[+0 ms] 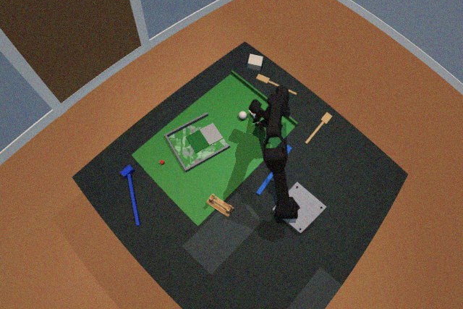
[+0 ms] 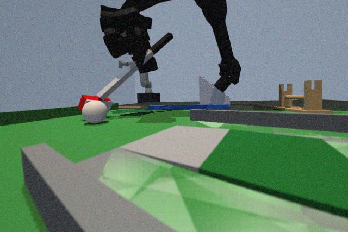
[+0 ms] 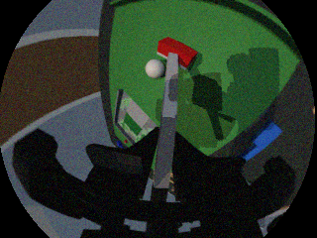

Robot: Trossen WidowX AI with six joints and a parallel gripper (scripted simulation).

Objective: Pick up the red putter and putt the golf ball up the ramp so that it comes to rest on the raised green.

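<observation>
The white golf ball lies 100 mm ahead of my gripper tip, 30 mm to the right of it and 90 mm below it. From my gripper tip the other things lie so: red putter: 10 mm ahead, 20 mm to the right; dark green wall: 130 mm ahead, 200 mm to the right, 100 mm below; wooden rack: 200 mm behind, 350 mm to the left, 80 mm below.
</observation>
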